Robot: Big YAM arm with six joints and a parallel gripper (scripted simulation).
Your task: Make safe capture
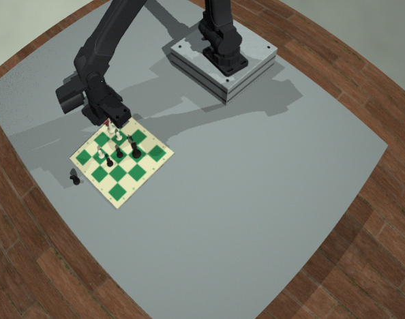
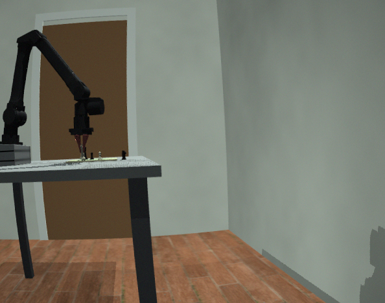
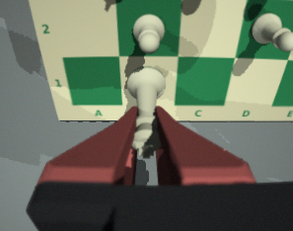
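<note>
The tall white piece is 10 mm to the left of my hand. Also, from my hand: black piece 170 mm ahead, 80 mm to the left, 30 mm below; green-and-cream chessboard 90 mm to the left, 40 mm below, 20 mm ahead.
</note>
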